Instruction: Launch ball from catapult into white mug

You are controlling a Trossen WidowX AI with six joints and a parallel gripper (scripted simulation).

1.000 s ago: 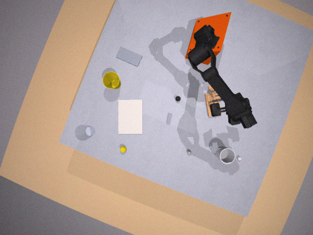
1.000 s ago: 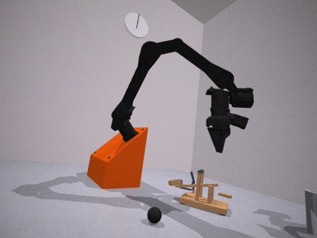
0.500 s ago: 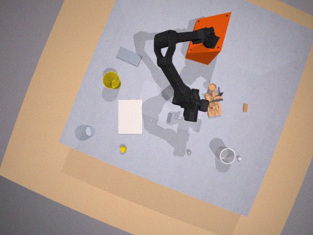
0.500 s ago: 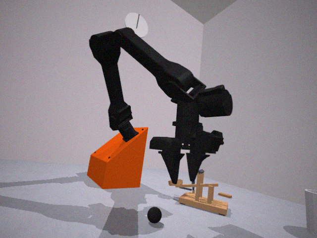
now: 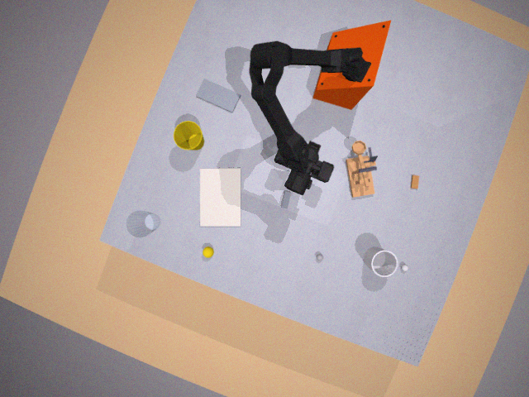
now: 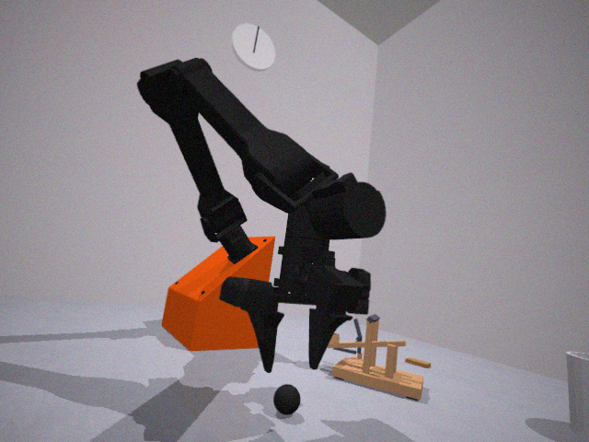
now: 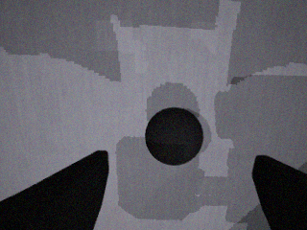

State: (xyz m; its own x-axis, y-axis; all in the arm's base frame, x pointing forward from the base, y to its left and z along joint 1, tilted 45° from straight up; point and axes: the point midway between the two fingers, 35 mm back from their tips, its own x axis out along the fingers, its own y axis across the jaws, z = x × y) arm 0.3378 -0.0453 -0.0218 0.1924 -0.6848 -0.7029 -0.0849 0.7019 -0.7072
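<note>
My gripper tip is 3 cm above the black ball. From my gripper tip the other things lie so: wooden catapult (11 cm behind, 19 cm to the left); small grey block (13 cm ahead, 1 cm to the left, 4 cm below); dark lever (14 cm behind, 21 cm to the left).
</note>
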